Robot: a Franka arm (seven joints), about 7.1 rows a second.
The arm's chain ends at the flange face. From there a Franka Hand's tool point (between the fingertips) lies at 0.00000 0.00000 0.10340 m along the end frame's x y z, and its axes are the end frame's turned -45 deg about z.
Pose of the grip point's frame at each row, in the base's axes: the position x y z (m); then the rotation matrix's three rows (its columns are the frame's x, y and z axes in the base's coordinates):
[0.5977 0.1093 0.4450], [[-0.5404 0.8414 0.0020], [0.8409 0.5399 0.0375], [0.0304 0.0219 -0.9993]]
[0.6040 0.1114 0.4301], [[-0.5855 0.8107 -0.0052], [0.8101 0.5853 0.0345], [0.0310 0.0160 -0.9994]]
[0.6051 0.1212 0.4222], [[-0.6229 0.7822 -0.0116], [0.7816 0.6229 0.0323], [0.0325 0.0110 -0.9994]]
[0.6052 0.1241 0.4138], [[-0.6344 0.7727 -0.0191], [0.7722 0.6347 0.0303], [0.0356 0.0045 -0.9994]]
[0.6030 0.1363 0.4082], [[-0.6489 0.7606 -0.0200], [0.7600 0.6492 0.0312], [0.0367 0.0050 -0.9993]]
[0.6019 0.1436 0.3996], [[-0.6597 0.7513 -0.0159], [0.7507 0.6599 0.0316], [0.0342 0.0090 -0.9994]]
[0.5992 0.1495 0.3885], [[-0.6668 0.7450 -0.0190], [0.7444 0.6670 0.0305], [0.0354 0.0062 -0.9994]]
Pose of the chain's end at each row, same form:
[0.5975 0.1054 0.5483], [[0.2128 0.9771 0.0020], [0.9764 -0.2128 0.0375], [0.0370 -0.0060 -0.9993]]
[0.6045 0.1078 0.5334], [[0.1592 0.9873 -0.0052], [0.9867 -0.1590 0.0345], [0.0332 -0.0106 -0.9994]]
[0.6063 0.1179 0.5255], [[0.1126 0.9936 -0.0116], [0.9931 -0.1122 0.0323], [0.0308 -0.0152 -0.9994]]
[0.6072 0.1210 0.5171], [[0.0978 0.9950 -0.0191], [0.9948 -0.0972 0.0303], [0.0284 -0.0220 -0.9994]]
[0.6051 0.1331 0.5115], [[0.0790 0.9967 -0.0200], [0.9965 -0.0783 0.0312], [0.0295 -0.0224 -0.9993]]
[0.6035 0.1403 0.5029], [[0.0648 0.9977 -0.0159], [0.9974 -0.0642 0.0316], [0.0305 -0.0178 -0.9994]]
[0.6012 0.1463 0.4918], [[0.0553 0.9983 -0.0190], [0.9980 -0.0547 0.0305], [0.0294 -0.0206 -0.9994]]

